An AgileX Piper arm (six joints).
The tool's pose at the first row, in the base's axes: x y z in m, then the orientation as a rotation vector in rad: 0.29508, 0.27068, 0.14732, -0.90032, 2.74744, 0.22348
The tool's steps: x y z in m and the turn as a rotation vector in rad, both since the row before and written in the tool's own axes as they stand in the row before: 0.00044, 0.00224, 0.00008, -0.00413, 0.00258, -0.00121; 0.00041, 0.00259, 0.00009, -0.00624, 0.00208, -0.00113; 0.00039, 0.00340, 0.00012, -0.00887, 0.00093, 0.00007; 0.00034, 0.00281, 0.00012, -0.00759, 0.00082, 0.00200; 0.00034, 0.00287, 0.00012, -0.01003, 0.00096, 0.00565; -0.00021, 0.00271, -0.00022, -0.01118, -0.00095, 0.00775; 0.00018, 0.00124, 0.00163, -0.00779, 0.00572, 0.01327
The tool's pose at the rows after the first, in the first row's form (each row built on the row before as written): 0.29341, 0.27224, 0.14728, -0.90393, 2.74972, 0.22801; 0.29155, 0.27409, 0.14727, -0.90779, 2.75184, 0.23571; 0.28922, 0.27660, 0.14732, -0.91026, 2.75383, 0.24776; 0.28728, 0.27866, 0.14736, -0.90974, 2.75653, 0.25842; 0.28530, 0.28077, 0.14743, -0.90491, 2.76151, 0.27310; 0.28381, 0.28298, 0.14798, -0.89673, 2.76589, 0.29050; 0.28317, 0.28428, 0.14652, -0.88275, 2.77883, 0.30163
